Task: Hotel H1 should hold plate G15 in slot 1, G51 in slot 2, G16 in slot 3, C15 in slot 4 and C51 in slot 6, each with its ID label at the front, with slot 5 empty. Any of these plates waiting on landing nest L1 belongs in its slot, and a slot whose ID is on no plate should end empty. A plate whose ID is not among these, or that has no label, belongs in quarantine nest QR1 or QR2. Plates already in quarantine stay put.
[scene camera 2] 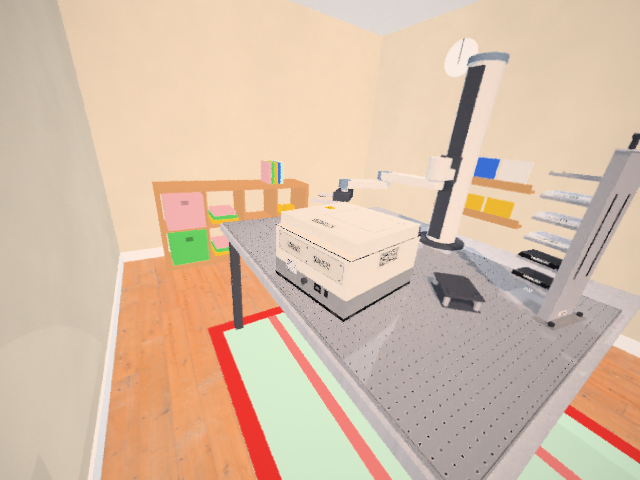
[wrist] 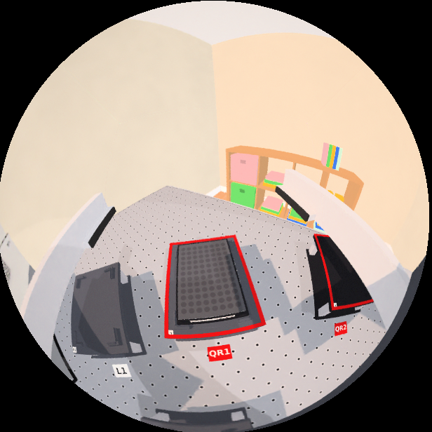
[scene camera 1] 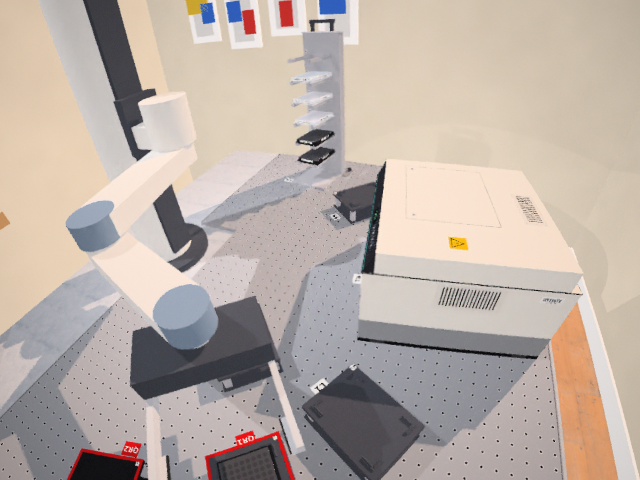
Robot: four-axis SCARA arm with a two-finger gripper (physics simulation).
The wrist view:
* my gripper: 191,186
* black plate: 208,289
